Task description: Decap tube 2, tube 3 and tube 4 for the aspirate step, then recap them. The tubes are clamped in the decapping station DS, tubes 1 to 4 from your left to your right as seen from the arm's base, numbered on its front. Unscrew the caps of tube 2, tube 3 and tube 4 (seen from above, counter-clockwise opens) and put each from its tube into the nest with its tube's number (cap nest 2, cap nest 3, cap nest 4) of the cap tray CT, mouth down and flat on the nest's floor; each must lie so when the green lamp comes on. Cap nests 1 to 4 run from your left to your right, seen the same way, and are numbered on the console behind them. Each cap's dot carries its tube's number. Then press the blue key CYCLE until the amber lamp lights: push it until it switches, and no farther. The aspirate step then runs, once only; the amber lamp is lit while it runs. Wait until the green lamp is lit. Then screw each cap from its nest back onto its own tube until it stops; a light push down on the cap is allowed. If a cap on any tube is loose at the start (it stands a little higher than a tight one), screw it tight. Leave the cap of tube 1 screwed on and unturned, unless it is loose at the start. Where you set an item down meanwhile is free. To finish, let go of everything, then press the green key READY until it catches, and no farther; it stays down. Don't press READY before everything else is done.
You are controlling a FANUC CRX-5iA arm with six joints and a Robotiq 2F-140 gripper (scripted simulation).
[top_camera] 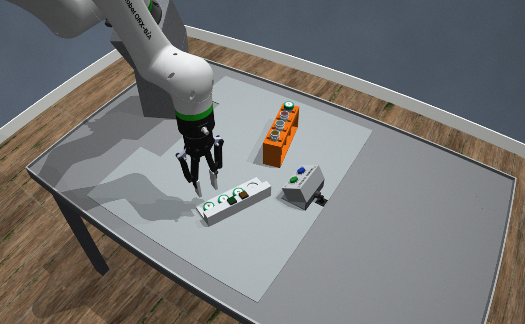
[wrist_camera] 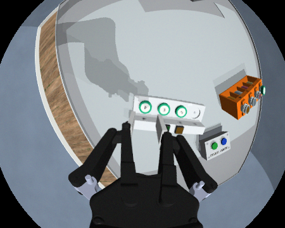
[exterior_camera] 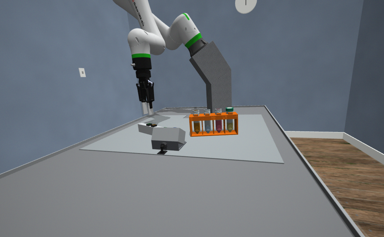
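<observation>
Right now the blue key is 23 cm ahead of my hand, 19 cm to the left of it and 6 cm below it. The rest, counted from my hand: grey key box 24 cm ahead, 17 cm to the left, 7 cm below; then tube 27 cm to the left, 11 cm ahead, 8 cm below; then green key 22 cm ahead, 15 cm to the left, 6 cm below.
</observation>
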